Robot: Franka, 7 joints.
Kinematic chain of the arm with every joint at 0, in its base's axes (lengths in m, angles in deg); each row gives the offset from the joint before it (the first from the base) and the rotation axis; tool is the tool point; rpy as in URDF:
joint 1: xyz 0 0 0.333 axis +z
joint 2: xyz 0 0 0 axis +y
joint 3: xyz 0 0 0.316 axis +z
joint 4: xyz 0.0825 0 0 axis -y
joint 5: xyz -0.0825 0 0.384 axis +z
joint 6: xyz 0 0 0 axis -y
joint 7: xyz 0.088 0 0 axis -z
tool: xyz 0 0 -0.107 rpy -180 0 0
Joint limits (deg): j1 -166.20..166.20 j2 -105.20..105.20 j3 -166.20..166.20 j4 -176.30..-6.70 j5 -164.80..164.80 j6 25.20..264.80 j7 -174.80..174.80
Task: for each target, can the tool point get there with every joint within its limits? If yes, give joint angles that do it. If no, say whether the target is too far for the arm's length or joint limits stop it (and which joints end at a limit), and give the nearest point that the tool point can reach.
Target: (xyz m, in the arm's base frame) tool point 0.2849 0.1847 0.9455
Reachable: yes | joints 26.86 -4.62 -14.07 -51.30 -111.55 228.91 122.07
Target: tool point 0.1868 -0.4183 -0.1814
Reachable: yes | joints -80.21 79.73 15.96 -92.87 -62.08 115.24 -54.59
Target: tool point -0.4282 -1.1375 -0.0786
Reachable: no: too far | nearest point -0.2863 -0.7605 0.0578 | short by 0.425 m
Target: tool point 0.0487 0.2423 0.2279
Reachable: yes | joints 8.21 -18.46 61.02 -161.65 40.50 86.10 -35.71
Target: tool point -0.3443 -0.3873 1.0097
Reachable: yes | joints 12.71 -27.02 -103.04 -34.56 -50.37 141.72 -70.03
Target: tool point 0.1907 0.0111 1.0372
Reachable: yes | joints 82.60 -20.52 -10.46 -51.69 -105.27 50.33 27.72
